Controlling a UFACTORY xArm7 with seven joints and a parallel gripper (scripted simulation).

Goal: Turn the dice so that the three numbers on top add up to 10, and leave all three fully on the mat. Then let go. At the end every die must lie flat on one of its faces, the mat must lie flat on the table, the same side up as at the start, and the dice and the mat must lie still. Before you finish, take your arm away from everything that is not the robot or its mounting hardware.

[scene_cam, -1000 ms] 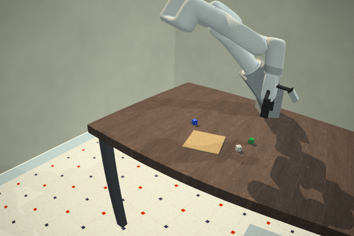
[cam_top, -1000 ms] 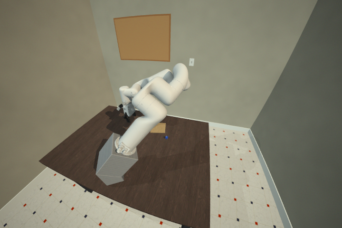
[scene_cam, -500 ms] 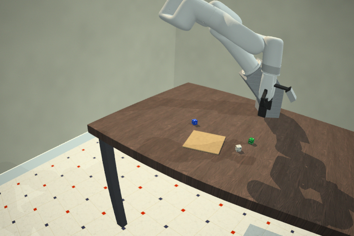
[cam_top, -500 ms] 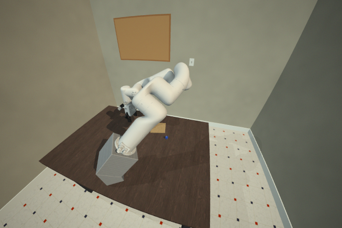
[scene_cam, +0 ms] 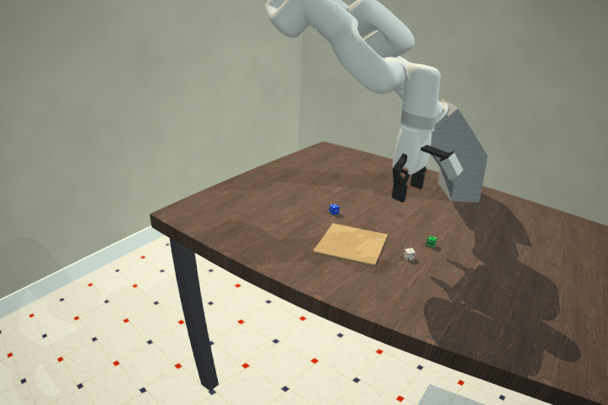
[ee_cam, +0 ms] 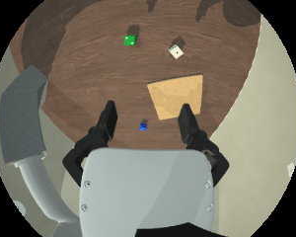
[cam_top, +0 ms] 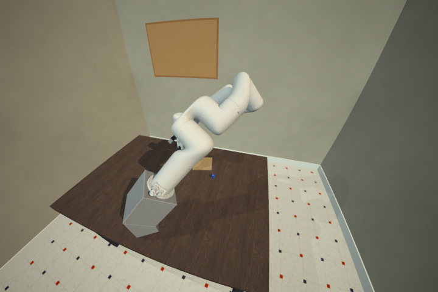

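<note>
The blue die lies 19 cm to the right of my hand, 13 cm below it and 8 cm behind it. From my hand the other things lie so: green die (13 cm below, 8 cm to the left, 2 cm behind); then tan mat (13 cm below, 10 cm to the right, 5 cm ahead); then white die (13 cm below, 6 cm ahead, 3 cm to the left).
</note>
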